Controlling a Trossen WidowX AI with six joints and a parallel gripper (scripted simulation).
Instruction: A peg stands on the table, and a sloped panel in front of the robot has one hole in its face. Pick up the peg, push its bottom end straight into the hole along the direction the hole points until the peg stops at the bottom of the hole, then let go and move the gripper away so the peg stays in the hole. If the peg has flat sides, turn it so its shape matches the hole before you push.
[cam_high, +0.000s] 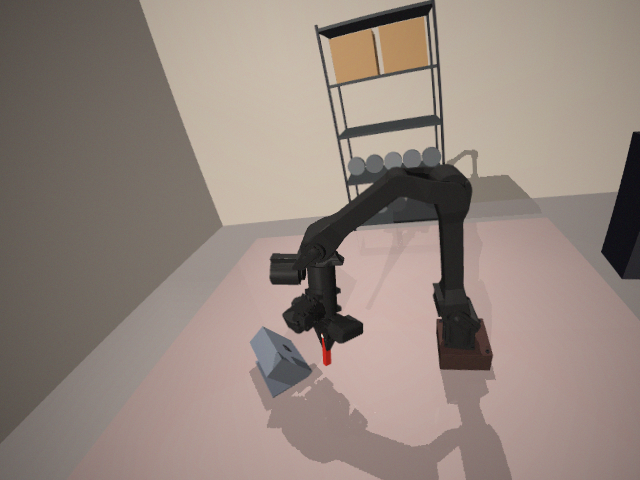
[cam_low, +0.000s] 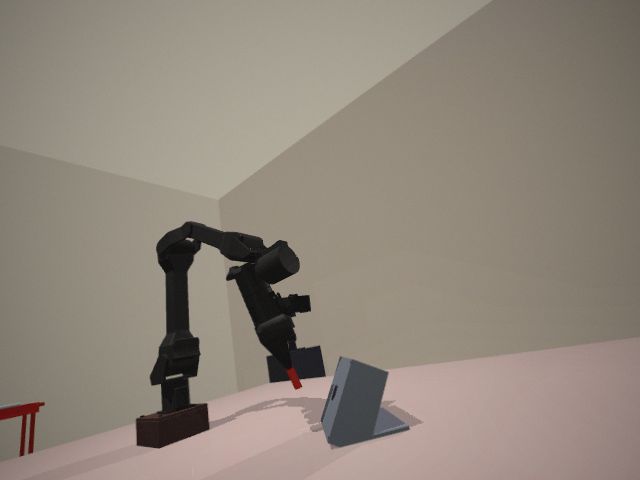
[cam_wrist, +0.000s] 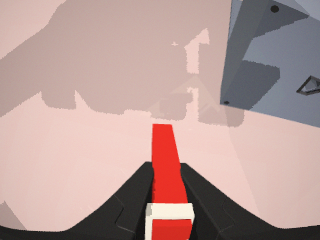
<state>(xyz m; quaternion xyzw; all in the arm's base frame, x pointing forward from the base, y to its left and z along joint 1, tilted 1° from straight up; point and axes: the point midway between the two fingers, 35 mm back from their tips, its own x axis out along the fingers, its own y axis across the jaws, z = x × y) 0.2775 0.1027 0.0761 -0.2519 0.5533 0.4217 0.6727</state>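
Now: the sloped grey panel 140 mm ahead of my gripper tip, 60 mm below it and 10 mm to the left of it. Also, from my gripper tip: red peg: 20 mm above.
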